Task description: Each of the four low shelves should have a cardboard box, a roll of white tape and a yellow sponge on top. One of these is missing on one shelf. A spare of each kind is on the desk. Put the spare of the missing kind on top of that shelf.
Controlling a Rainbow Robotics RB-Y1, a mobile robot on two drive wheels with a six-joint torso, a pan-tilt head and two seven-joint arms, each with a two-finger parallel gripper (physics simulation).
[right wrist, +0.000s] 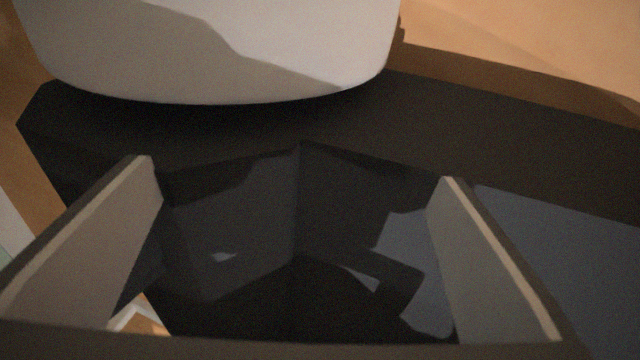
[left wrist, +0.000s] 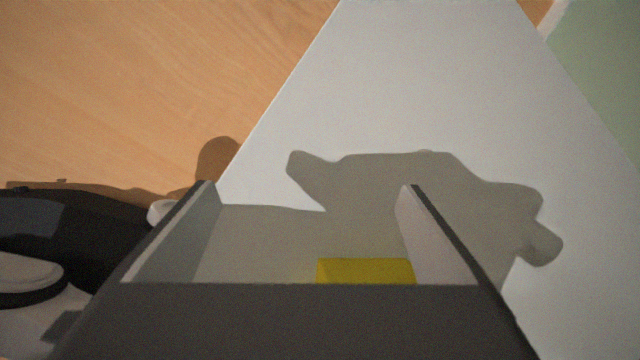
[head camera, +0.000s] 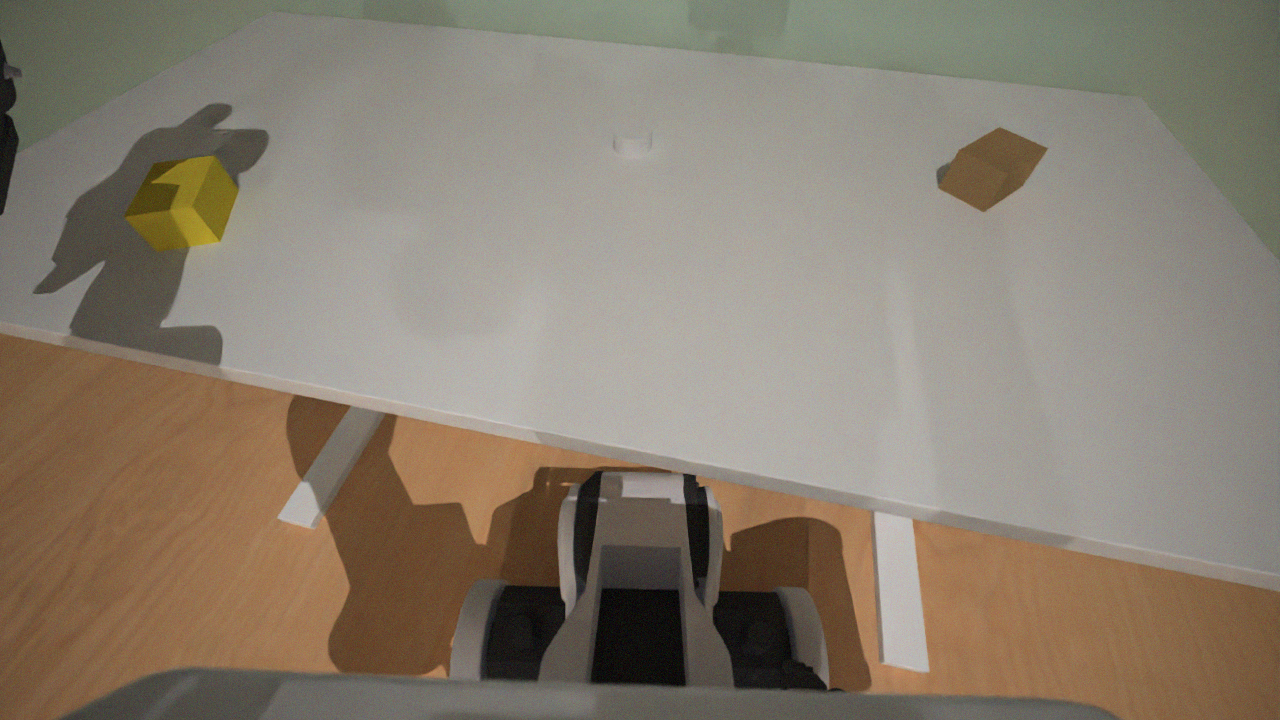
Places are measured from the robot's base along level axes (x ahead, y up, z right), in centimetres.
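Pixels of known places: left gripper, fingertip midpoint: (left wrist: 309,195); right gripper, fingertip midpoint: (right wrist: 297,186).
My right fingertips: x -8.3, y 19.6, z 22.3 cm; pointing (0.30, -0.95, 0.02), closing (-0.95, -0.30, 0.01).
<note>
Ahead of a thing's pixels: the offset from my right fingertips to its middle. Level surfaces: height alone.
The yellow sponge {dy +54.8, dx +41.1, dz -73.4 cm} (head camera: 185,204) (left wrist: 366,271) sits on the desk {dy +52.5 cm} (head camera: 572,295) (left wrist: 415,75), at the left in the head view. The roll of white tape {dy +53.7, dx +57.9, dz -24.8 cm} (head camera: 632,144) lies at the desk's middle, toward the back. The cardboard box {dy +55.0, dx +50.5, dz +18.4 cm} (head camera: 993,170) is at the right. My left gripper (left wrist: 309,195) is open and empty, above the desk; part of the sponge shows low between its fingers in the left wrist view, the rest is hidden by the gripper body. My right gripper (right wrist: 297,186) is open and empty, beside my own base. The low shelves do not show.
The desk's near edge crosses the head view above my base (head camera: 640,573). Two white desk feet (head camera: 332,465) (head camera: 899,591) reach out over the wooden floor {dy -19.5 cm} (head camera: 161,465) (left wrist: 150,75). A green wall or surface lies behind the desk. The left arm's shadow falls around the sponge.
</note>
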